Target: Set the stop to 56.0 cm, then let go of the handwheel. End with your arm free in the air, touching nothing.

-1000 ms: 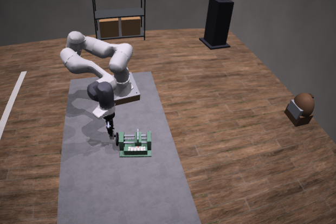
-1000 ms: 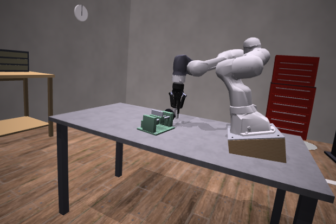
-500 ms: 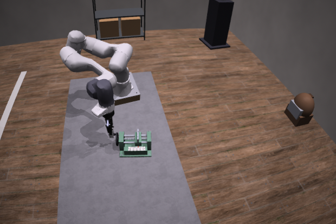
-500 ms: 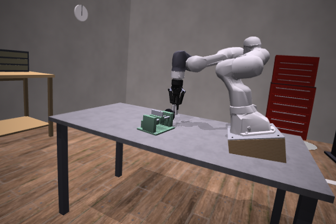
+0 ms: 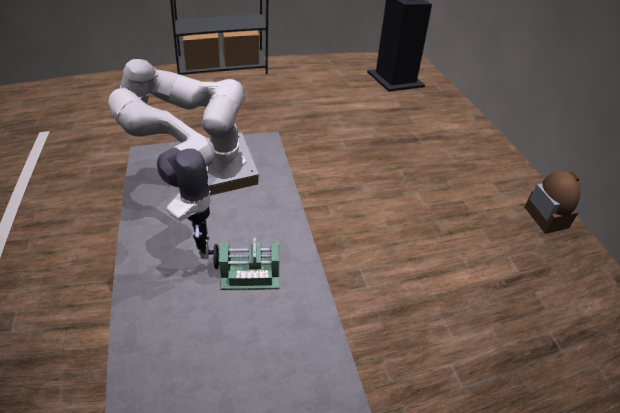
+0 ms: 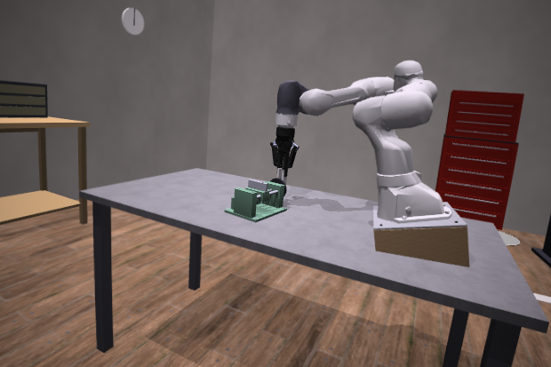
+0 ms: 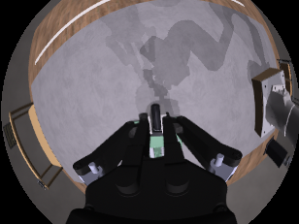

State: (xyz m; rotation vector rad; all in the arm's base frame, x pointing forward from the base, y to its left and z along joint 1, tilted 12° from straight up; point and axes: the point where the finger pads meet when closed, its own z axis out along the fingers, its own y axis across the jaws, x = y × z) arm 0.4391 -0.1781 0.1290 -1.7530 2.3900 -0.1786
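The black handwheel is 2 cm to the left of my hand and 2 cm below it. From my hand the other things lie so: stop carriage 16 cm to the left, 6 cm ahead, 3 cm below.
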